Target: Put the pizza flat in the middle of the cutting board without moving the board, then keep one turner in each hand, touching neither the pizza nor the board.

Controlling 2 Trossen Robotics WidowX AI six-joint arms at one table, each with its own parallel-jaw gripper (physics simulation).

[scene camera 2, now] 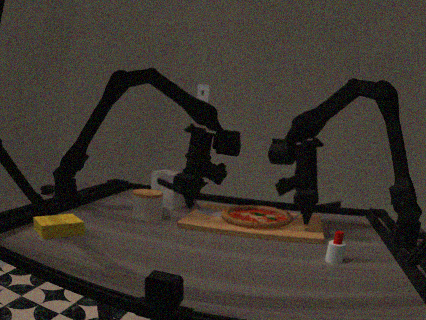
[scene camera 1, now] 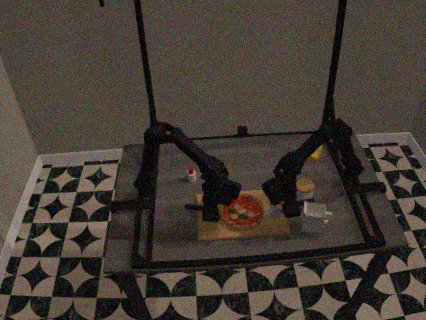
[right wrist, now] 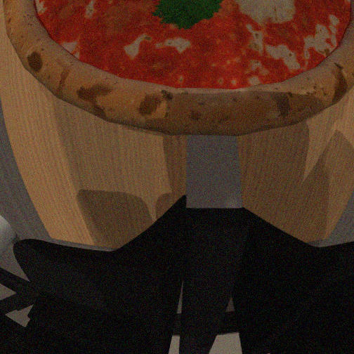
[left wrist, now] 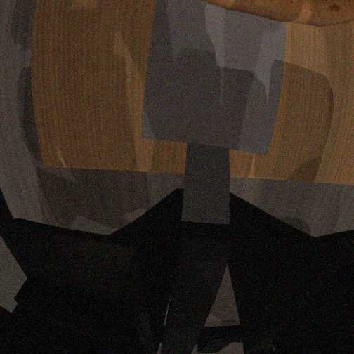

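The round pizza (scene camera 1: 242,210) (scene camera 2: 257,216) (left wrist: 300,11) (right wrist: 190,112) looks level, close over or on the wooden cutting board (scene camera 1: 220,233) (scene camera 2: 240,232) (left wrist: 85,100) (right wrist: 115,165), near its middle. My left gripper (scene camera 1: 292,213) (scene camera 2: 190,204) (left wrist: 200,197) is shut on a turner (left wrist: 212,100); its blade is low over the board, and its front edge reaches the crust, which hides whether it goes under. My right gripper (scene camera 1: 211,218) (scene camera 2: 307,219) (right wrist: 203,203) is shut on the other turner (right wrist: 212,170); its grey neck runs to the crust and its blade is hidden beneath the pizza. Exact contact cannot be told.
A wood-lidded jar (scene camera 1: 305,186) (scene camera 2: 147,206) and a pale box-like item (scene camera 1: 314,212) (scene camera 2: 169,180) stand beside the board, near my left gripper. A yellow sponge (scene camera 1: 316,153) (scene camera 2: 59,226) lies farther off. A small white bottle with a red cap (scene camera 1: 191,176) (scene camera 2: 335,251) stands on my right arm's side.
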